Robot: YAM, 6 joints.
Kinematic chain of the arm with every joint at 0, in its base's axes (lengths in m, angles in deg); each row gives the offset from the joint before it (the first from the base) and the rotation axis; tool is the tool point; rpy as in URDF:
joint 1: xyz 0 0 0.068 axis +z
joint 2: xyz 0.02 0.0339 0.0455 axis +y
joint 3: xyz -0.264 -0.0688 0 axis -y
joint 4: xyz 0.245 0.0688 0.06 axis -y
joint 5: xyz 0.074 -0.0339 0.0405 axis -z
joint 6: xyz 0.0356 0 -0.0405 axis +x
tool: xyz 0 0 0 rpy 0 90 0
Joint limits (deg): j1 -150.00..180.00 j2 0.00..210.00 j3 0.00..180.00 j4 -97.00..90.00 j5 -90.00..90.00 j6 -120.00..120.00
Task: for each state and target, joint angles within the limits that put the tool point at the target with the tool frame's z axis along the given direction. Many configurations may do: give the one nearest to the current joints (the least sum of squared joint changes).
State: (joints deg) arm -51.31 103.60 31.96 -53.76 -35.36 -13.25
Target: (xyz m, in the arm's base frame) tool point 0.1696 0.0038 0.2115 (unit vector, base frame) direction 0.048 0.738 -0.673
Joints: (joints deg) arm -7.62 69.61 44.02 -68.69 -47.55 -13.25
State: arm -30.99 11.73 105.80 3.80 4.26 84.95
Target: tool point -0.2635 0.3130 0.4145 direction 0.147 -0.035 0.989
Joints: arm -49.46 3.17 124.60 -38.47 -5.10 84.95
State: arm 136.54 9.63 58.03 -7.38 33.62 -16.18
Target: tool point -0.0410 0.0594 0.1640 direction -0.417 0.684 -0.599
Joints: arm 126.73 2.00 13.35 -48.25 4.29 -16.18
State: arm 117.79 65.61 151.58 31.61 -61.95 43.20
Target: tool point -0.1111 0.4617 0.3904 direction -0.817 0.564 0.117
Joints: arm 100.52 113.34 103.71 19.06 -44.47 43.20
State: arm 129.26 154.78 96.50 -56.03 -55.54 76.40
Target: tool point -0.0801 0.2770 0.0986 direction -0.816 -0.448 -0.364
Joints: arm 99.88 121.55 65.44 -73.51 -61.79 76.40
